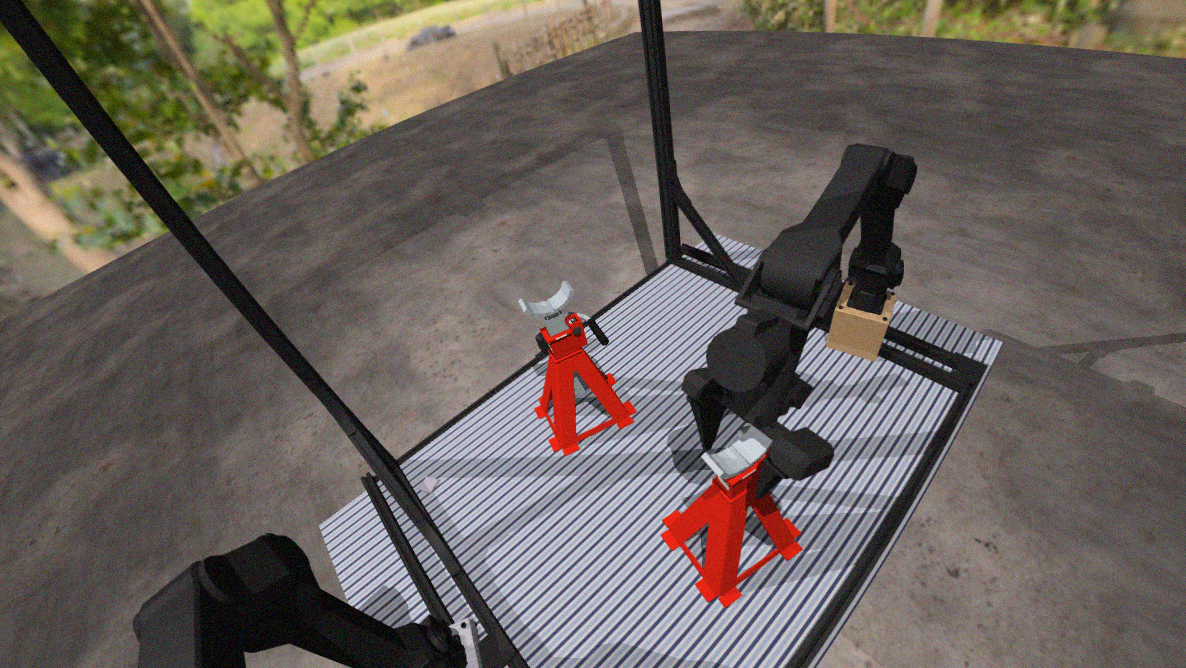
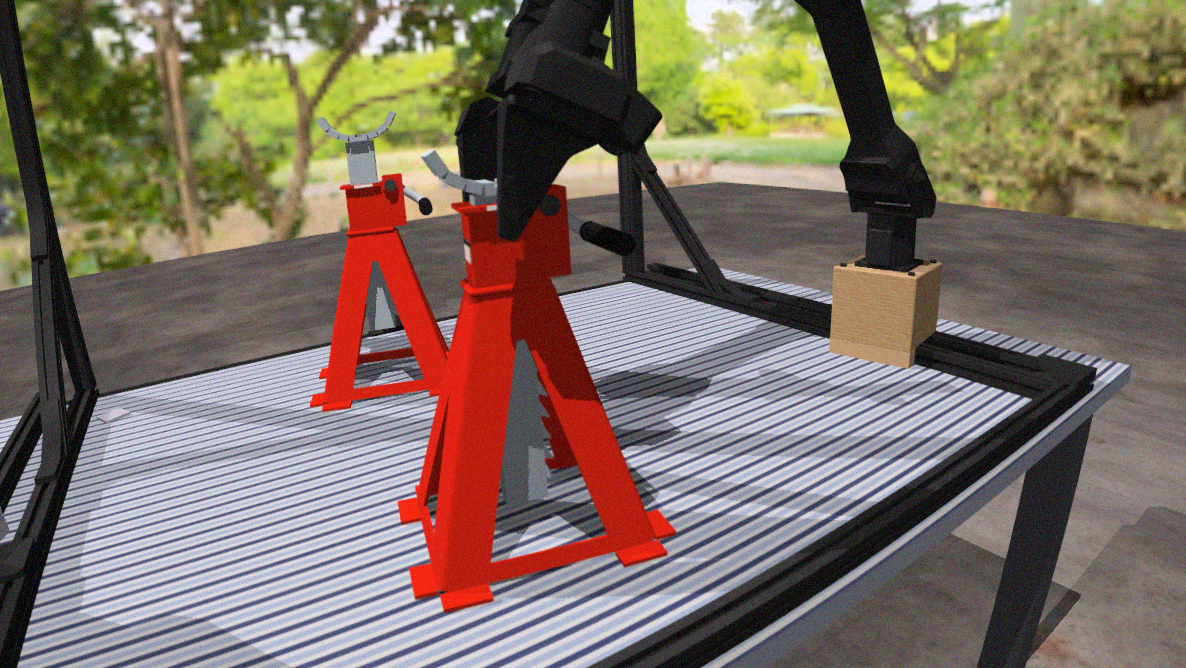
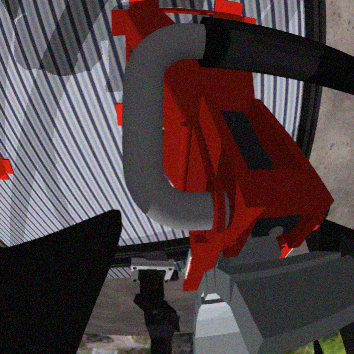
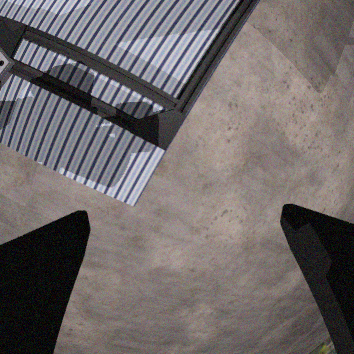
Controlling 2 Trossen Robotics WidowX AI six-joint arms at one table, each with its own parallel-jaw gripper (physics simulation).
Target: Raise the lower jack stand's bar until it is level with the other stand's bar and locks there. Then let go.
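Pixels of known places: left gripper, between the fingertips: (image 1: 731, 472) (image 2: 487, 239) (image 3: 218, 224); right gripper, between the fingertips: (image 4: 187, 219); left arm's base, origin of its link: (image 1: 866, 300) (image 2: 889, 264); right arm's base, origin of its link: (image 1: 442, 666) (image 3: 150, 274).
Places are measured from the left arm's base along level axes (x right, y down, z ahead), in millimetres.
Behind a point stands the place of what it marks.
Two red jack stands stand on the striped table (image 1: 531, 548) @(x 327, y 105, z 698 mm) (image 2: 746, 415) @(x 36, y 105, z 261 mm). The far stand (image 1: 572, 378) @(x 397, y -29, z 444 mm) (image 2: 372, 273) @(x 413, y -24, z 432 mm) has its grey bar (image 1: 547, 300) @(x 428, y -179, z 415 mm) (image 2: 361, 162) @(x 411, y -148, z 429 mm) raised. The near stand (image 1: 726, 518) @(x 57, y -41, z 549 mm) (image 2: 506, 374) @(x 39, y -22, z 534 mm) (image 3: 253, 158) @(x 48, y -105, z 481 mm) has its saddle (image 1: 734, 456) @(x 67, y -138, z 515 mm) (image 2: 451, 176) @(x 61, y -143, z 544 mm) (image 3: 281, 291) low on the red top. Its grey handle loop (image 3: 144, 123) @(x 71, y -113, z 453 mm) ends in a black grip (image 3: 263, 53) @(x 37, y -103, z 450 mm) (image 2: 605, 237) @(x 11, y -99, z 470 mm). My left gripper (image 1: 751, 448) (image 2: 496, 199) @(x 68, y -101, z 517 mm) (image 3: 218, 224) @(x 68, y -101, z 517 mm) is open, with its fingers on either side of the near stand's top. My right gripper (image 4: 187, 219) @(x 19, y -163, z 935 mm) is open and empty, off the table's corner (image 4: 105, 175) @(x 50, y 105, z 1032 mm) over the ground.
A tan block (image 1: 860, 329) @(x -5, y 32, z 50 mm) (image 2: 883, 312) @(x -15, y 45, z 50 mm) carries the left arm at the table's back edge. Black frame posts (image 1: 659, 125) @(x 495, y -275, z -92 mm) (image 2: 626, 207) @(x 496, y -27, z -92 mm) rise from the table's rim. The right arm (image 1: 247, 606) @(x 272, y -317, z 907 mm) sits at the front left corner.
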